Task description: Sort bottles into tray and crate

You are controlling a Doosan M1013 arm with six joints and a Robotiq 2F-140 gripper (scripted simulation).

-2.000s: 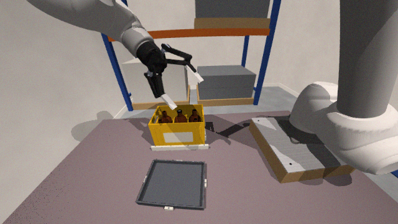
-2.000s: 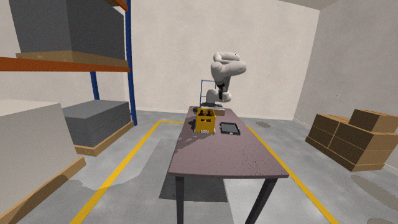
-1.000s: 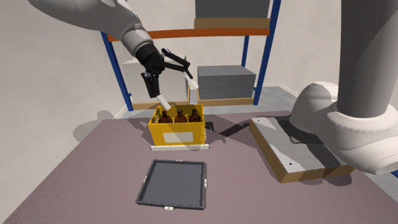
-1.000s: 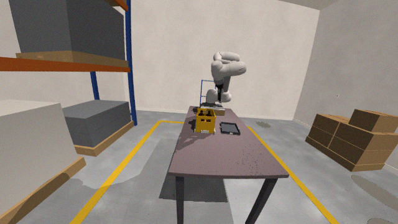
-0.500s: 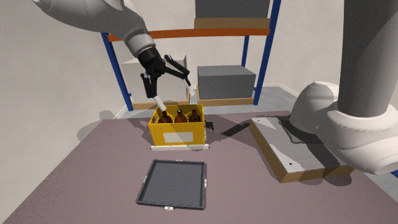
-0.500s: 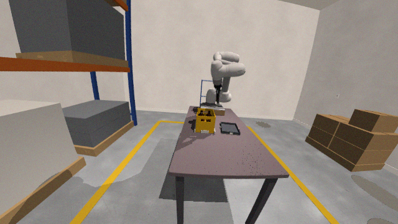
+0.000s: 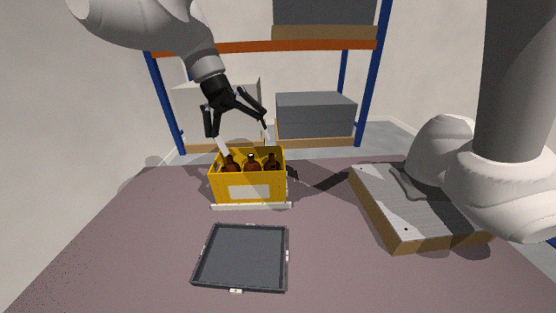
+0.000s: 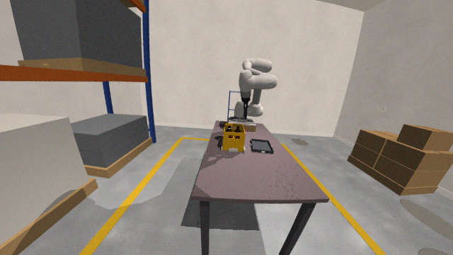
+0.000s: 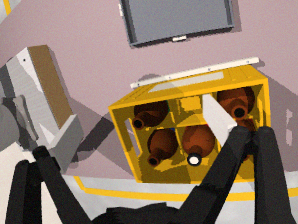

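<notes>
Now: hand 40 mm short of the brown capped bottle, 140 mm to the left of it and 200 mm above it. Round my hand: yellow crate: 30 mm ahead, 100 mm to the right, 200 mm below; then dark grey tray: 10 mm behind, 180 mm to the left, 270 mm below.
</notes>
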